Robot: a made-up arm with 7 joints. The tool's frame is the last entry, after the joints. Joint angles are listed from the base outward. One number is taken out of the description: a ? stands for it. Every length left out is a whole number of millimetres.
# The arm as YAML. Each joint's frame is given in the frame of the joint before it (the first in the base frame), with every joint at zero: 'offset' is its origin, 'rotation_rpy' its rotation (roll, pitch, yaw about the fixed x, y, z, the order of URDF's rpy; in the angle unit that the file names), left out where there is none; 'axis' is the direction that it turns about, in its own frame. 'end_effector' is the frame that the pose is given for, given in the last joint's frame.
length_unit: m
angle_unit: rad
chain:
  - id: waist
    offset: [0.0, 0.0, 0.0]
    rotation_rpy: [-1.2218, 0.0, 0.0]
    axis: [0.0, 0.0, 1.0]
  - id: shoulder
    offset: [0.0, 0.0, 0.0]
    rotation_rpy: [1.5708, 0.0, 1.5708]
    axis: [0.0, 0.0, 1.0]
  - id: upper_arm
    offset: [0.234, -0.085, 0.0]
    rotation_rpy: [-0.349, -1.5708, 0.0]
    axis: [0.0, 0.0, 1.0]
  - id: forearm
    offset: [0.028, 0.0, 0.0]
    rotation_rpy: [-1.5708, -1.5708, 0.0]
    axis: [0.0, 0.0, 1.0]
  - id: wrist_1
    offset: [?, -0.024, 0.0]
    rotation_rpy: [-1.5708, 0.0, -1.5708]
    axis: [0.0, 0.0, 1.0]
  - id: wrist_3
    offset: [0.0, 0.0, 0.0]
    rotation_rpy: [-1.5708, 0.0, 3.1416]
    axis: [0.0, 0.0, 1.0]
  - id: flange
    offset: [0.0, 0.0, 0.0]
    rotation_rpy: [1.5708, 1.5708, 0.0]
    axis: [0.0, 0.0, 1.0]
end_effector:
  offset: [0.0, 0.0, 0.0]
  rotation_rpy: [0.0, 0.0, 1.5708]
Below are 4 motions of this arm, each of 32 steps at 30 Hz.
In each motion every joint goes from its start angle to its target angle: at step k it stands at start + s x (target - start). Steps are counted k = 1, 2, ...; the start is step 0. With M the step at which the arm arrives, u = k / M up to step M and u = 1 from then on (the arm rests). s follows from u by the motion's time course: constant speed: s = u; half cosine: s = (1 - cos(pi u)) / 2; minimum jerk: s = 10 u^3 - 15 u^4 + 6 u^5.
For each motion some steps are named. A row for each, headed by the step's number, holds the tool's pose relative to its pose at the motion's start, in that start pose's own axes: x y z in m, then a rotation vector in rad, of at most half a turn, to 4 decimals.
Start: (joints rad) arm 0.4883 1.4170 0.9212 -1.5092 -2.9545 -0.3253 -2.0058
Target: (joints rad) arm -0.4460 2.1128 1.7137 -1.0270 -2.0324 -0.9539 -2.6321
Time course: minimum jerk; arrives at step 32
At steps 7, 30, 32:
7: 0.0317 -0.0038 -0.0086 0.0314 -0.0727 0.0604
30: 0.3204 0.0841 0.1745 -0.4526 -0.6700 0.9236
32: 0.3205 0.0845 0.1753 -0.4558 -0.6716 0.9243

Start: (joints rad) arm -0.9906 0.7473 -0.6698 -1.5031 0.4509 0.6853 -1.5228
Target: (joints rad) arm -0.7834 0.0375 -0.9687 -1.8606 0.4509 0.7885 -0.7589
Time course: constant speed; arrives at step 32
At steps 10, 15, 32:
10: 0.0965 0.0202 -0.0048 0.0590 -0.2967 0.2699
15: 0.1409 0.0343 0.0033 0.0744 -0.4478 0.4071
32: 0.2554 0.0973 0.0721 0.0629 -0.9776 0.8606

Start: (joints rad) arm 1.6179 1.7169 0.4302 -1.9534 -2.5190 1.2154 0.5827
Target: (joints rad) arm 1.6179 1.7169 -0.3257 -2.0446 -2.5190 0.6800 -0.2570
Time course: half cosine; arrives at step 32
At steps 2, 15, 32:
2: 0.0010 0.0010 0.0007 -0.0049 -0.0068 -0.0015
15: 0.0382 0.0562 0.0344 -0.1405 -0.3615 -0.0634
32: 0.0537 0.1390 0.0697 -0.0341 -0.8318 -0.0935

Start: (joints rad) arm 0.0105 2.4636 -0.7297 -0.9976 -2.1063 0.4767 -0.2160
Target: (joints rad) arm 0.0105 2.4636 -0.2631 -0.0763 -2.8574 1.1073 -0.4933
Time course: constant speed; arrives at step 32
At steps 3, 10, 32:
3: 0.0048 -0.0182 0.0037 -0.0667 0.0281 -0.1100
10: 0.0154 -0.0577 0.0198 -0.1959 0.0603 -0.3618
32: 0.0449 -0.1290 0.1217 -0.3192 -0.0779 -0.9930

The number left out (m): -0.202
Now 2 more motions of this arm.
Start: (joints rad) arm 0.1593 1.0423 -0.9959 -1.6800 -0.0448 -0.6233 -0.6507
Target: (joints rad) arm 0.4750 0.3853 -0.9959 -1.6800 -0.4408 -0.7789 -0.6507
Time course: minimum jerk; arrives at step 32
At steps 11, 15, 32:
11: 0.0288 -0.0281 -0.0337 0.0876 -0.0965 0.0462
15: 0.0596 -0.0477 -0.0664 0.1826 -0.1760 0.0836
32: 0.1427 -0.0627 -0.1503 0.4663 -0.3153 0.1429

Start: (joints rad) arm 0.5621 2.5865 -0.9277 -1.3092 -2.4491 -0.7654 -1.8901
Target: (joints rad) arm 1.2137 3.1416 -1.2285 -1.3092 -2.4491 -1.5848 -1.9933
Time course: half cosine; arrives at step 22
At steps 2, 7, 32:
2: 0.0010 0.0014 0.0005 0.0285 0.0021 -0.0192
7: 0.0143 0.0141 0.0076 0.3259 0.0049 -0.2077
32: 0.0981 0.0085 0.0701 1.4294 -0.2830 -0.6537

